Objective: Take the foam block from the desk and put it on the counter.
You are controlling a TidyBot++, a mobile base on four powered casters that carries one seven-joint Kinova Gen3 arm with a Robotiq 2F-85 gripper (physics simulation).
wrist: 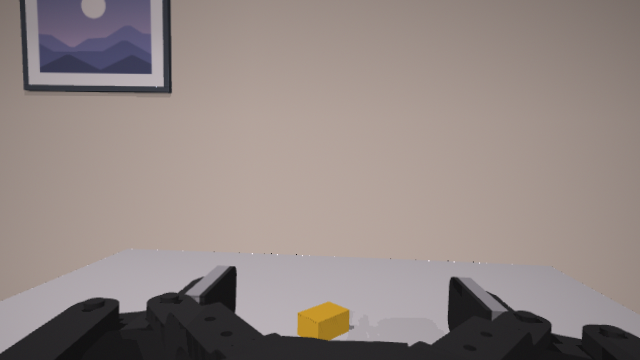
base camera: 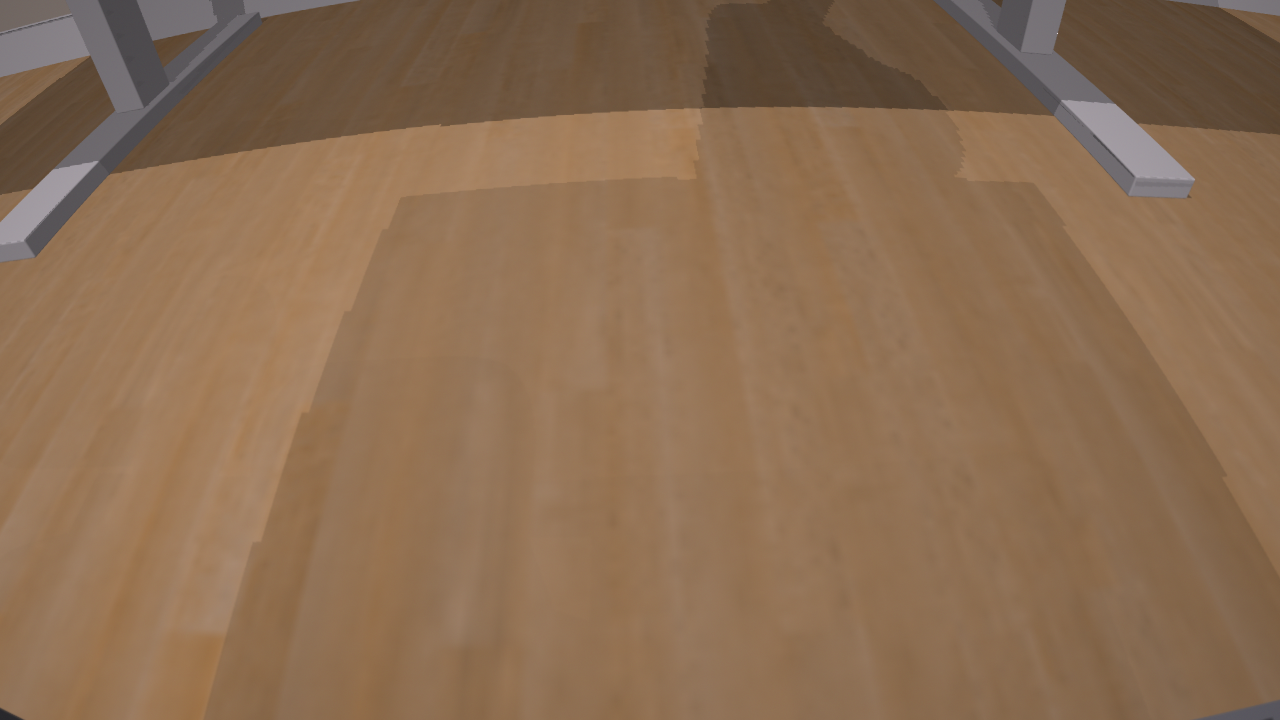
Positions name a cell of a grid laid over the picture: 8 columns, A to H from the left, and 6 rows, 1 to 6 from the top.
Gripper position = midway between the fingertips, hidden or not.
I see my gripper (wrist: E5), a yellow foam block (wrist: E6) and a pale grey desk (base camera: A1).
The pale grey desk shows as well in the wrist view (wrist: E6). The base camera view misses the yellow foam block: it is out of frame.
